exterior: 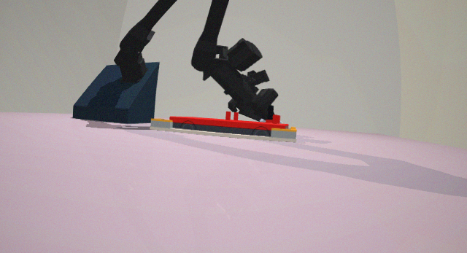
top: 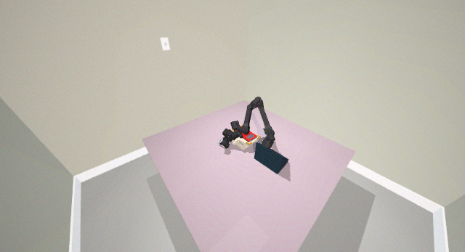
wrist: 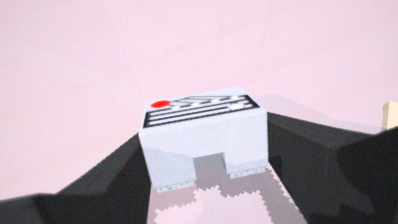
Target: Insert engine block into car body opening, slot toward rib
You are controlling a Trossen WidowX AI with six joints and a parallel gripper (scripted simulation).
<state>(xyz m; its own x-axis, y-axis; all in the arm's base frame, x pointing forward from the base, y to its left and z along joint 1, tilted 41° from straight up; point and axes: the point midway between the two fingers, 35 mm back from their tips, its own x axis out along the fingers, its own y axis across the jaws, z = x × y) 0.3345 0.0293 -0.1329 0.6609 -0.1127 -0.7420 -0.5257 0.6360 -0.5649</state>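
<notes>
Right now the engine block is 10 mm behind my gripper tip. From my gripper tip the other things lie so: beige plate: 210 mm to the right, 60 mm behind, 10 mm below; then black peg: 120 mm to the right, 20 mm above.
</notes>
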